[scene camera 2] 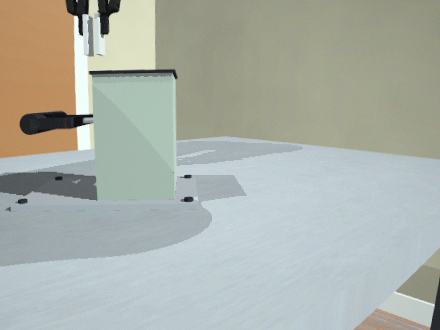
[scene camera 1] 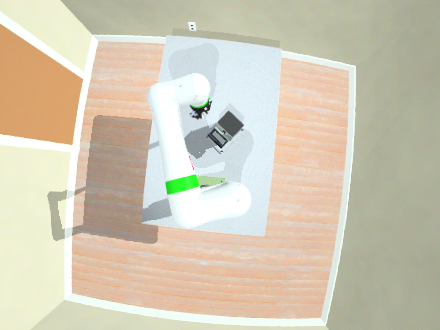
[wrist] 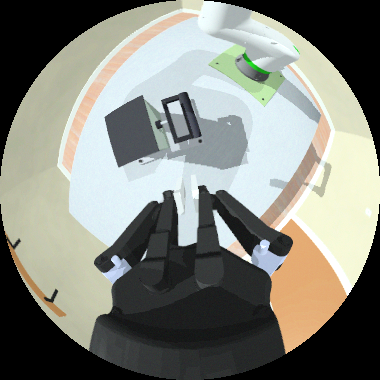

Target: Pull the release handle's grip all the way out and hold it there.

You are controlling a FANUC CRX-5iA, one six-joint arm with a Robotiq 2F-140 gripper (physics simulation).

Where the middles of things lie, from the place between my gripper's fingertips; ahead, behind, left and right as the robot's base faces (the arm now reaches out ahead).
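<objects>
The base plate [scene camera 2: 60, 194] is there for me to see, 21 cm below my hand, 15 cm to the right of it and 1 cm behind it.
</objects>
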